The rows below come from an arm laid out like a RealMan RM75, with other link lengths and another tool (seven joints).
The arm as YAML. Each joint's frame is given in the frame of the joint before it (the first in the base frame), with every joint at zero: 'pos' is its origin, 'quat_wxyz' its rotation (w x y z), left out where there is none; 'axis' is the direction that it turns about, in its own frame. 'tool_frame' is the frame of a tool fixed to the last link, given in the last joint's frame.
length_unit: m
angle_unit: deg
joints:
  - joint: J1
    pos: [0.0, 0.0, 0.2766]
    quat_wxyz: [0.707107, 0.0, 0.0, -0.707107]
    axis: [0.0, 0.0, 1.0]
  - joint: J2
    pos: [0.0, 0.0, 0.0]
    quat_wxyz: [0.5, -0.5, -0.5, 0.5]
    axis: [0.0, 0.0, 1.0]
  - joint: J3
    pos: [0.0, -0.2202, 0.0]
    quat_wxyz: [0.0, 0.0, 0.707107, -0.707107]
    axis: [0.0, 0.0, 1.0]
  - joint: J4
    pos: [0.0, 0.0, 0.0]
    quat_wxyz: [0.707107, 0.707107, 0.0, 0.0]
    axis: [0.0, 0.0, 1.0]
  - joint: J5
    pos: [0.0, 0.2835, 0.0]
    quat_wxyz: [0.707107, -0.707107, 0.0, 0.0]
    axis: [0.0, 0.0, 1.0]
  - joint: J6
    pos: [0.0, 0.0, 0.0]
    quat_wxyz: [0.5, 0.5, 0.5, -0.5]
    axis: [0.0, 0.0, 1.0]
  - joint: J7
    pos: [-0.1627, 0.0, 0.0]
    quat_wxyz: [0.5, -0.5, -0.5, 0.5]
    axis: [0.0, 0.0, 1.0]
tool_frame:
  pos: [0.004, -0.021, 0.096]
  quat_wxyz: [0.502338, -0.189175, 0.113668, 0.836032]
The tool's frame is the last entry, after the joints.
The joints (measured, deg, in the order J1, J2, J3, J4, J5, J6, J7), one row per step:
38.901, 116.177, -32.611, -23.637, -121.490, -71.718, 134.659
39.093, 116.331, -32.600, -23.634, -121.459, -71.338, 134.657
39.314, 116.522, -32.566, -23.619, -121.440, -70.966, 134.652
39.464, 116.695, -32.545, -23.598, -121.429, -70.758, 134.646
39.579, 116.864, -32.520, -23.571, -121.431, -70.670, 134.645
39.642, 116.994, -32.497, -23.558, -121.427, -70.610, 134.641
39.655, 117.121, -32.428, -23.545, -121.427, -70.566, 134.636
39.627, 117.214, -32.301, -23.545, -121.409, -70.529, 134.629
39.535, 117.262, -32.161, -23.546, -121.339, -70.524, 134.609
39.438, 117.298, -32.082, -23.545, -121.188, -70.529, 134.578
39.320, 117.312, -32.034, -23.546, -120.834, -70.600, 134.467
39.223, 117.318, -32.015, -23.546, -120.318, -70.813, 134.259
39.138, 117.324, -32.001, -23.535, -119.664, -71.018, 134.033
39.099, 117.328, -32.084, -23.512, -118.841, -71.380, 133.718
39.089, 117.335, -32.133, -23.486, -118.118, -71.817, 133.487
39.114, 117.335, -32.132, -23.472, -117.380, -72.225, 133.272
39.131, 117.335, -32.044, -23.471, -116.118, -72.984, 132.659
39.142, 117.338, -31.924, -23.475, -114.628, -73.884, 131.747
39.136, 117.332, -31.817, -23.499, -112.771, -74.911, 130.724
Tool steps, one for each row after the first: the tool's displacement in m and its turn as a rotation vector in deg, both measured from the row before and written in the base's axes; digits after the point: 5 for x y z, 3 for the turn. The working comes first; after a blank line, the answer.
Tool pose at each row, in the base's axes (x y z in m, rotation vector in deg; the steps are taken from these numbers as rounded here):
0.25181, 0.46829, -0.06378, -156.031, 44.289, -6.654
0.25067, 0.46982, -0.06477, -155.847, 44.246, -6.676
0.24914, 0.47128, -0.06609, -155.708, 44.191, -6.648
0.24777, 0.47190, -0.06746, -155.699, 44.154, -6.571
0.24636, 0.47197, -0.06892, -155.794, 44.125, -6.441
0.24544, 0.47193, -0.06998, -155.856, 44.127, -6.334
0.24491, 0.47173, -0.07088, -155.883, 44.219, -6.193
0.24482, 0.47169, -0.07120, -155.821, 44.384, -6.009
0.24522, 0.47160, -0.07099, -155.698, 44.615, -5.780
0.24546, 0.47156, -0.07069, -155.579, 44.814, -5.513
0.24522, 0.47172, -0.06984, -155.426, 44.935, -5.025
0.24394, 0.47187, -0.06870, -155.350, 44.861, -4.305
0.24225, 0.47237, -0.06727, -155.214, 44.793, -3.421
0.23922, 0.47271, -0.06583, -155.223, 44.464, -2.333
0.23598, 0.47277, -0.06455, -155.329, 44.165, -1.249
0.23258, 0.47328, -0.06287, -155.356, 43.869, -0.115
0.22682, 0.47403, -0.05953, -155.326, 43.063, 1.839
0.22015, 0.47479, -0.05535, -155.204, 41.856, 4.083
0.21246, 0.47591, -0.04978, -154.893, 40.491, 6.784

-0.00114, 0.00153, -0.00099, 0.175, -0.070, -0.002
-0.00153, 0.00146, -0.00132, 0.147, -0.028, 0.019
-0.00137, 0.00062, -0.00137, 0.033, 0.041, 0.032
-0.00141, 0.00007, -0.00146, -0.054, 0.105, 0.048
-0.00092, -0.00004, -0.00106, -0.035, 0.086, 0.020
-0.00053, -0.00020, -0.00090, -0.013, 0.115, -0.042
-0.00009, -0.00004, -0.00032, 0.064, 0.133, -0.100
0.00040, -0.00009, 0.00021, 0.117, 0.158, -0.149
0.00024, -0.00004, 0.00030, 0.127, 0.179, -0.123
-0.00024, 0.00016, 0.00085, 0.223, 0.301, -0.052
-0.00128, 0.00015, 0.00114, 0.242, 0.440, 0.117
-0.00169, 0.00050, 0.00143, 0.329, 0.535, 0.121
-0.00303, 0.00034, 0.00144, 0.289, 0.661, 0.344
-0.00324, 0.00006, 0.00128, 0.185, 0.690, 0.341
-0.00340, 0.00051, 0.00168, 0.261, 0.707, 0.330
-0.00576, 0.00075, 0.00334, 0.572, 1.154, 0.753
-0.00667, 0.00076, 0.00418, 0.776, 1.268, 1.037
-0.00769, 0.00112, 0.00557, 1.025, 1.528, 1.164

